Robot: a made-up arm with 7 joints. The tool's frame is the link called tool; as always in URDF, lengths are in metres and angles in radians. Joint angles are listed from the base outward.
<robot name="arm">
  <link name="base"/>
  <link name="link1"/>
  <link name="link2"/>
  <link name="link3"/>
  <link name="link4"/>
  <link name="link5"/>
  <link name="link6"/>
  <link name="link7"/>
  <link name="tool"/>
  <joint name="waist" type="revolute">
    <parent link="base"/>
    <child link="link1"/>
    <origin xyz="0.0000 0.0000 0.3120" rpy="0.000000 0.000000 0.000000"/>
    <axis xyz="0 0 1"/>
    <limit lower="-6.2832" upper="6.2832"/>
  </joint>
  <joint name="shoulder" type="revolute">
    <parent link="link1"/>
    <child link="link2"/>
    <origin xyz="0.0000 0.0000 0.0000" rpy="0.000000 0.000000 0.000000"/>
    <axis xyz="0 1 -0.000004"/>
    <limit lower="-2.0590" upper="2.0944"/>
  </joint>
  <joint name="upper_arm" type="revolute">
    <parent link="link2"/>
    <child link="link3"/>
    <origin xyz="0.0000 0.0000 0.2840" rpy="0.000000 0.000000 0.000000"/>
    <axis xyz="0 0 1"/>
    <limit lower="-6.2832" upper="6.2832"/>
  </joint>
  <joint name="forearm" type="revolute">
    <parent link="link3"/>
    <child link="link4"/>
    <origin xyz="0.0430 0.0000 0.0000" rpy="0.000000 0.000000 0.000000"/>
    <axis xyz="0 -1 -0.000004"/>
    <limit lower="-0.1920" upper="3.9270"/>
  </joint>
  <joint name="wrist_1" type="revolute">
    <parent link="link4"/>
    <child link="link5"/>
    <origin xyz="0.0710 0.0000 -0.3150" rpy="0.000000 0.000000 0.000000"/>
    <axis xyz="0 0.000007 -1"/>
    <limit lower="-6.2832" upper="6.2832"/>
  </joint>
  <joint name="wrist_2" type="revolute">
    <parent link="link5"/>
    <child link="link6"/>
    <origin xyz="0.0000 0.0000 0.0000" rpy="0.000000 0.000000 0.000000"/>
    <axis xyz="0 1 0.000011"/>
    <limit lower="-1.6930" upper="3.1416"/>
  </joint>
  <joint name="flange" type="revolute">
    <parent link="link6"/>
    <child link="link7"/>
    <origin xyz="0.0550 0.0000 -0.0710" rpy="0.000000 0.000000 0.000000"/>
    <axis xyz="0 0.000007 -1"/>
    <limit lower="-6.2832" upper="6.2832"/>
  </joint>
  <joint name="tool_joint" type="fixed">
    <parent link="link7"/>
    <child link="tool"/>
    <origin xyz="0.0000 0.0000 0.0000" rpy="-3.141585 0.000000 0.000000"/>
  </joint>
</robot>
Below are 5 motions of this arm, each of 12 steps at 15 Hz.
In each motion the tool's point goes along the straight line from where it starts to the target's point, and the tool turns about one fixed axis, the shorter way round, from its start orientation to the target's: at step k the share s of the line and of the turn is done. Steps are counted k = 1, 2, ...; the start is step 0. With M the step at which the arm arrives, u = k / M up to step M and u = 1 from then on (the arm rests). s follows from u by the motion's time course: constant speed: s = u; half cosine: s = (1 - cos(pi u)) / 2; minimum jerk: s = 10 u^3 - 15 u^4 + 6 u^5.
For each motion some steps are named. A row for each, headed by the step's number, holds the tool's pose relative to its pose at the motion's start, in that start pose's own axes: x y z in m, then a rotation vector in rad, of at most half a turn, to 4 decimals.
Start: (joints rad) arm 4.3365 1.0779 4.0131 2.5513 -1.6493 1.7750 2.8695
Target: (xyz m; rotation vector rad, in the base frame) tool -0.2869 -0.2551 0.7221 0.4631 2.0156 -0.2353
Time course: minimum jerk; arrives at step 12
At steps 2, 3, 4, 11, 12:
2: 0.0010 0.0053 -0.0013 0.0209 0.0343 -0.0002
3: 0.0028 0.0155 -0.0039 0.0610 0.1000 -0.0007
4: 0.0057 0.0314 -0.0079 0.1238 0.2028 -0.0014
11: 0.0269 0.1488 -0.0375 0.5867 0.9616 -0.0066
12: 0.0271 0.1496 -0.0377 0.5897 0.9665 -0.0066

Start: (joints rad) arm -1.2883 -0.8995 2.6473 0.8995 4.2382 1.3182 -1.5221
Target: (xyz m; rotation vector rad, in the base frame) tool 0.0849 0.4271 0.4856 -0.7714 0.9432 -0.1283
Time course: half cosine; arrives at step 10
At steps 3, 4, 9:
3: -0.0133 -0.0754 0.0042 0.0342 -0.0524 0.1888
4: -0.0223 -0.1264 0.0070 0.0573 -0.0879 0.3165
9: -0.0631 -0.3570 0.0198 0.1619 -0.2481 0.8936

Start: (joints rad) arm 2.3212 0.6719 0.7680 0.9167 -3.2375 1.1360 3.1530
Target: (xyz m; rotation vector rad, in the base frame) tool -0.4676 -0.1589 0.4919 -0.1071 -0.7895 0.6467
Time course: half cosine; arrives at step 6
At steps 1, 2, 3, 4, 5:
1: 0.0109 -0.0189 0.0012 0.0389 0.0394 0.0111
2: 0.0409 -0.0706 0.0044 0.1453 0.1470 0.0413
3: 0.0817 -0.1413 0.0089 0.2906 0.2941 0.0827
4: 0.1226 -0.2119 0.0133 0.4359 0.4411 0.1240
5: 0.1525 -0.2636 0.0166 0.5422 0.5488 0.1542

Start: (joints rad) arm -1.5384 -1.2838 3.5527 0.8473 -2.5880 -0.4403 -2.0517
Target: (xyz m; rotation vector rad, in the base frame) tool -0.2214 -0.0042 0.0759 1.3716 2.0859 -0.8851
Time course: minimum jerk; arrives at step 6
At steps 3, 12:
3: -0.0225 0.0330 0.0545 -0.1863 0.1461 -0.7807
12: -0.0449 0.0660 0.1090 -0.3725 0.2922 -1.5615

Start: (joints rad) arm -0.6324 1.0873 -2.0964 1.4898 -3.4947 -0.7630 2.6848
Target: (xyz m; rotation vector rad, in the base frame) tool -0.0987 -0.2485 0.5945 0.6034 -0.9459 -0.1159
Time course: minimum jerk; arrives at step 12
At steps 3, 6, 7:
3: -0.0066 -0.0024 0.0022 0.0027 0.0751 0.1142
6: -0.0318 -0.0116 0.0107 0.0129 0.3626 0.5514
7: -0.0416 -0.0151 0.0139 0.0169 0.4739 0.7205

